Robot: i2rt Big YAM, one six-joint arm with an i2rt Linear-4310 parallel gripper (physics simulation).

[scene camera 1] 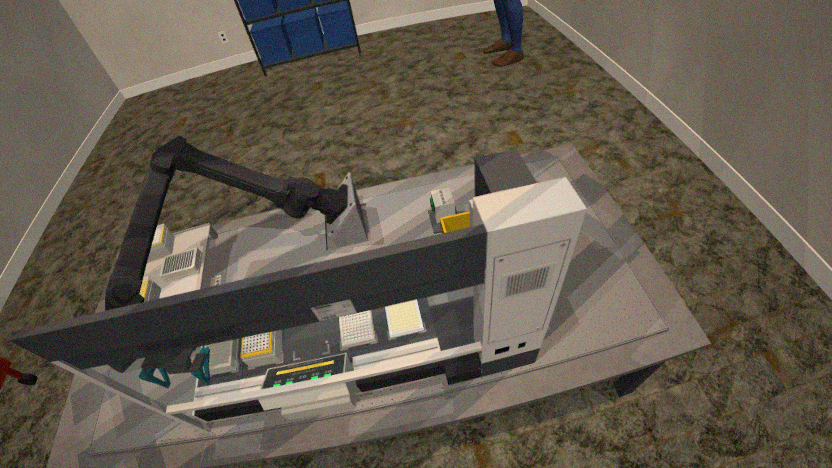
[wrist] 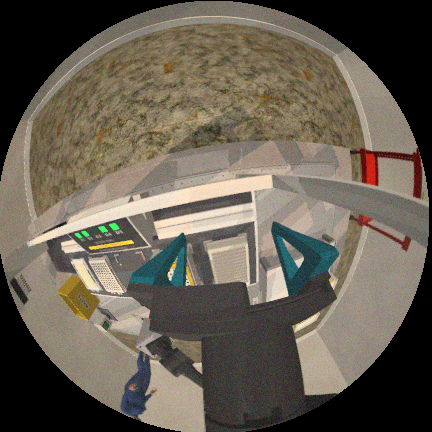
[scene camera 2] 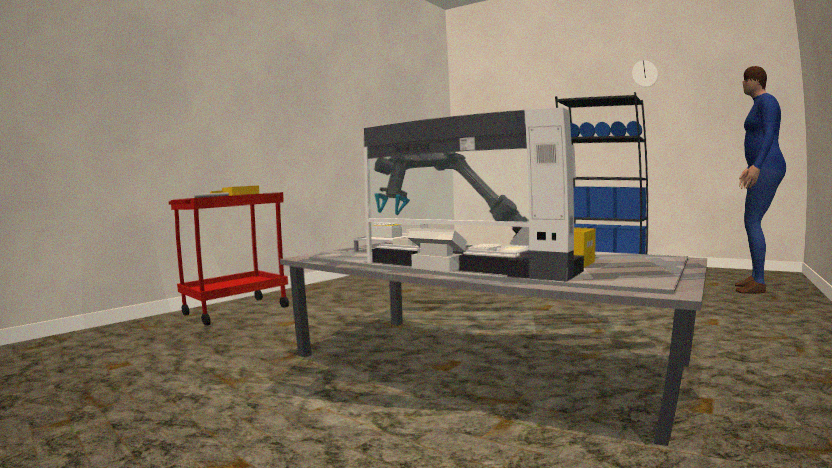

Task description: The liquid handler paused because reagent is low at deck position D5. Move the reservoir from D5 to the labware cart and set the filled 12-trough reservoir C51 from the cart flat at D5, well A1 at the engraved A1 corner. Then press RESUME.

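Note:
The reservoir at D5 is a pale ribbed tray lying flat on the deck, beside the orange tip rack. My gripper is open and empty, teal fingers pointing down, high above the deck. In the wrist view the D5 reservoir shows between and beyond the fingers. The white labware cart stands left of the deck. The reservoir with dark troughs lies on it, apparently C51; its label is unreadable. The screen shows a yellow bar and green marks; RESUME is not legible.
The handler's dark beam spans over the deck to the white column. An orange-edged tip rack and white plates sit on the deck. A yellow box stands behind the column. A person stands farther back.

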